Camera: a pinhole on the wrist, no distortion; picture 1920 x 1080 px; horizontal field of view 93.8 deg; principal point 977.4 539.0 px. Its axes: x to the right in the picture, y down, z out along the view. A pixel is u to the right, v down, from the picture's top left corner.
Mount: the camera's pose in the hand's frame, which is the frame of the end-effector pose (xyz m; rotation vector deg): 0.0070 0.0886 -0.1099 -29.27 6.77 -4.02
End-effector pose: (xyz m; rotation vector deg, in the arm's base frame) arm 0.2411 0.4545 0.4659 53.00 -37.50 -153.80
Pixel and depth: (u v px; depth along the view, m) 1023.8 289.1 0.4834
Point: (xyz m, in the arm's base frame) -0.0486 0.3712 0.7772
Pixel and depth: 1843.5 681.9 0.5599
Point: -0.3878 -0.0034 0.5213
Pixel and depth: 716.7 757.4 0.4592
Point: 0.1626 0.1907 0.8722
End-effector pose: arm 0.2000 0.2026 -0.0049 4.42 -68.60 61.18
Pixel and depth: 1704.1 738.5 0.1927
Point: 0.0358 0.4189 0.0555
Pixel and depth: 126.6 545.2 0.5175
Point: -0.3321 -0.0601 -0.3439
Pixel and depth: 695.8 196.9 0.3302
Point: -0.0787 0.1081 -0.0141
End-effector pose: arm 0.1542 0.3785 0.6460 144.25 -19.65 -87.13
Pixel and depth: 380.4 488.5 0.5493
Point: -0.3798 0.0990 0.7930
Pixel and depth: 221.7 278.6 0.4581
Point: -0.3585 0.2354 0.8003
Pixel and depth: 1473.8 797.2 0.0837
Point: 0.2159 0.2225 0.6555
